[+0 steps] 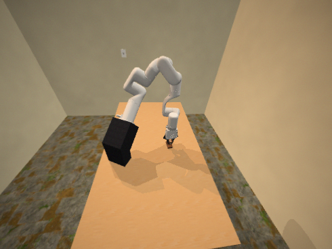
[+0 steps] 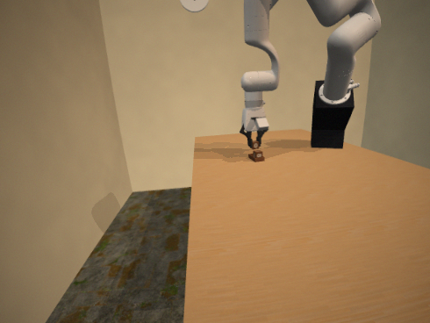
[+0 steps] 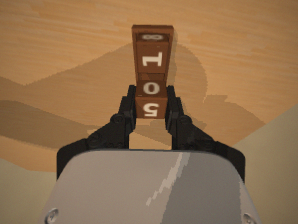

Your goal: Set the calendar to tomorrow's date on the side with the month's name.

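The brown digit cube lies 10 mm below my hand.
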